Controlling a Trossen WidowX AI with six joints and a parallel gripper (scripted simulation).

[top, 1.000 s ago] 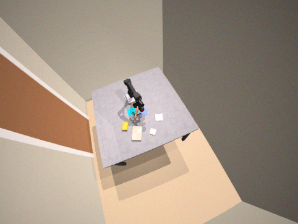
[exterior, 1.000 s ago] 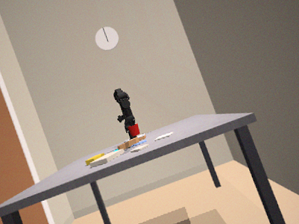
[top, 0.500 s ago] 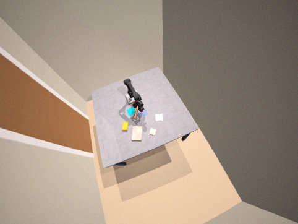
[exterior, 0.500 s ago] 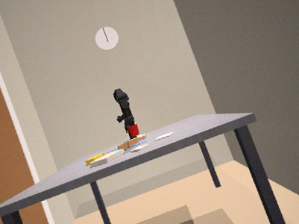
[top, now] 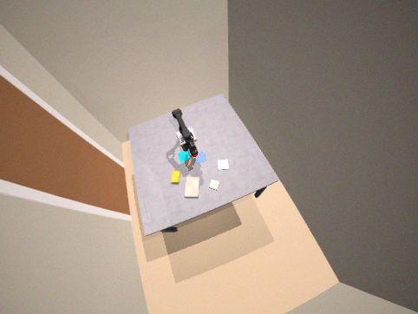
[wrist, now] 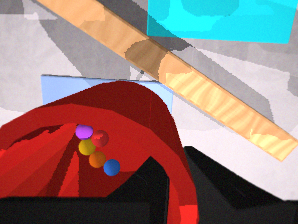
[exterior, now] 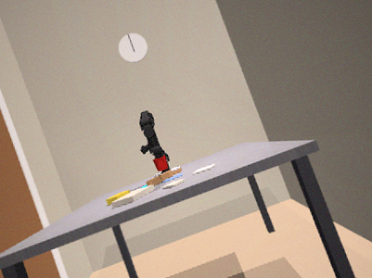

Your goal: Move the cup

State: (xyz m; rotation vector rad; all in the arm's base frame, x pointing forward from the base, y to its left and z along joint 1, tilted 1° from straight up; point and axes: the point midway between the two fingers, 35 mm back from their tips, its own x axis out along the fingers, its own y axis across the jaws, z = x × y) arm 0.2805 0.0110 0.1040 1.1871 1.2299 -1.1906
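The cyan pad lies 40 mm behind my gripper tip, 110 mm to the right of it and 110 mm below it. Round my gripper tip: yellow block (150 mm ahead, 250 mm to the right, 80 mm below); wooden bar (30 mm to the right, 90 mm below).
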